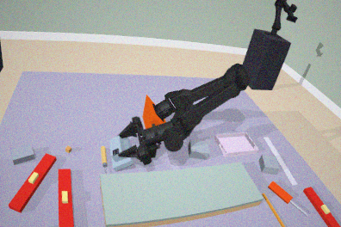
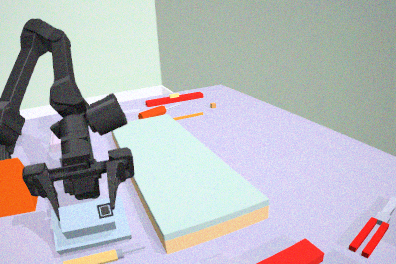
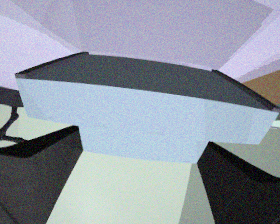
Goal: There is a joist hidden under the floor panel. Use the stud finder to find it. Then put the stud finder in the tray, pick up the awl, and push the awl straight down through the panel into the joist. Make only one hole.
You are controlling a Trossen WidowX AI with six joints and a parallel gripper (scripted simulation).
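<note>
The stud finder is 10 mm ahead of my gripper tip and 10 mm below it. The rest, counted from my gripper tip: grey block: 10 mm behind, 330 mm to the right, 50 mm below; then pale pink tray: 20 mm behind, 510 mm to the left, 50 mm below; then awl: 20 mm ahead, 40 mm to the right, 50 mm below.
</note>
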